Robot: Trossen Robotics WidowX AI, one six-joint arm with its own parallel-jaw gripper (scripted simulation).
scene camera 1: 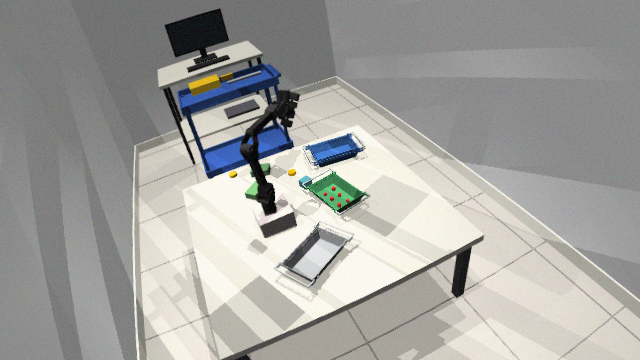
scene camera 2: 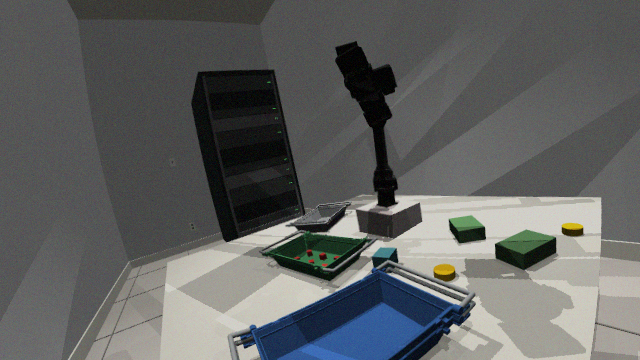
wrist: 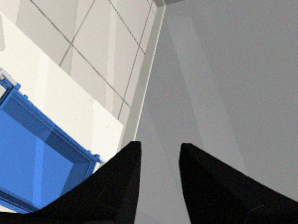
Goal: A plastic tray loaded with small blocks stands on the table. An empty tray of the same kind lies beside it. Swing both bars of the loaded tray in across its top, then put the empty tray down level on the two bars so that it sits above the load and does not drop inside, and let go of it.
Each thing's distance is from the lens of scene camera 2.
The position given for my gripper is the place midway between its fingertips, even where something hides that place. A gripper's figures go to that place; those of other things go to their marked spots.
my gripper (scene camera 2: 375,96): 0.50 m
grey tray (scene camera 2: 321,219): 1.30 m
